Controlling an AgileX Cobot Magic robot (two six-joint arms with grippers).
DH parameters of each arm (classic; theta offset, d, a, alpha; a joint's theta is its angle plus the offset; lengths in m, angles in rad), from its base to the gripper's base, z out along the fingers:
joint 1: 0 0.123 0 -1.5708
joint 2: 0.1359 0 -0.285 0
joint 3: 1.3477 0 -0.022 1.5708
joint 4: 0 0.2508 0 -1.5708
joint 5: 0 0 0.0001 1.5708
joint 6: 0 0.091 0 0
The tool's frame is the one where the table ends.
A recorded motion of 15 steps. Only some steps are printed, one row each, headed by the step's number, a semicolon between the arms.
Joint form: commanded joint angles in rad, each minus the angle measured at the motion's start. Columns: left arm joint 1, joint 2, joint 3, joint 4, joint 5, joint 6; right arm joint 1, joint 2, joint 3, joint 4, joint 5, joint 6.
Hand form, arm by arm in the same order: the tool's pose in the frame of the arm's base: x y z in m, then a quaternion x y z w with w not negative. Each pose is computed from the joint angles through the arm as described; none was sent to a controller.
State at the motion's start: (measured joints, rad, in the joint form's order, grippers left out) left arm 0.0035 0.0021 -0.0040 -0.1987 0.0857 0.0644; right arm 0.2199 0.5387 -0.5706 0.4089 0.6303 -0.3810
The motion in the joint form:
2: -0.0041 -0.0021 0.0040 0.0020 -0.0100 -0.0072; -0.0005 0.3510 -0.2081 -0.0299 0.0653 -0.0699
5: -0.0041 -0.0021 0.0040 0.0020 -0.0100 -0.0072; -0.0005 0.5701 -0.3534 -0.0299 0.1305 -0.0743
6: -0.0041 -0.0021 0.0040 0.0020 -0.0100 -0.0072; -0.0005 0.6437 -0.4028 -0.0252 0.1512 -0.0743
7: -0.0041 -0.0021 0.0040 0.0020 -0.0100 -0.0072; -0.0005 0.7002 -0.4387 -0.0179 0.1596 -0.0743
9: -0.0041 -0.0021 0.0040 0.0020 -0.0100 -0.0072; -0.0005 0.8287 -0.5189 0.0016 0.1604 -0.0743
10: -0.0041 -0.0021 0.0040 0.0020 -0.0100 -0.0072; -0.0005 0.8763 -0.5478 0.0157 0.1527 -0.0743
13: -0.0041 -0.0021 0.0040 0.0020 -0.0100 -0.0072; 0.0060 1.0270 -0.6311 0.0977 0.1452 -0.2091
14: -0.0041 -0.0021 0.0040 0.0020 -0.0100 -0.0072; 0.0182 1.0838 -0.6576 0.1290 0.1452 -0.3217
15: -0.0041 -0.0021 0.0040 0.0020 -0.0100 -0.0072; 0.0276 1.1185 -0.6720 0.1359 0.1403 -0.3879
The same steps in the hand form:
2: 0.0565 -0.0014 0.2065 -0.04331 0.70118 -0.05480 0.70956; 0.1631 0.0585 0.3268 -0.21690 0.87160 0.12168 0.42244
5: 0.0565 -0.0014 0.2065 -0.04331 0.70118 -0.05480 0.70956; 0.2100 0.0706 0.3259 -0.22674 0.89590 0.12782 0.36001
6: 0.0565 -0.0014 0.2065 -0.04331 0.70118 -0.05480 0.70956; 0.2263 0.0751 0.3234 -0.22783 0.90298 0.13220 0.33949
7: 0.0565 -0.0014 0.2065 -0.04331 0.70118 -0.05480 0.70956; 0.2394 0.0786 0.3204 -0.22663 0.90753 0.13648 0.32620
9: 0.0565 -0.0014 0.2065 -0.04331 0.70118 -0.05480 0.70956; 0.2703 0.0868 0.3110 -0.22034 0.91548 0.14555 0.30359
10: 0.0565 -0.0014 0.2065 -0.04331 0.70118 -0.05480 0.70956; 0.2822 0.0901 0.3067 -0.21504 0.91749 0.15096 0.29862
13: 0.0565 -0.0014 0.2065 -0.04331 0.70118 -0.05480 0.70956; 0.3163 0.1044 0.2868 -0.25379 0.90972 0.16694 0.28309
14: 0.0565 -0.0014 0.2065 -0.04331 0.70118 -0.05480 0.70956; 0.3268 0.1129 0.2763 -0.29995 0.89694 0.16664 0.27885
15: 0.0565 -0.0014 0.2065 -0.04331 0.70118 -0.05480 0.70956; 0.3329 0.1180 0.2688 -0.33002 0.88797 0.16158 0.27656

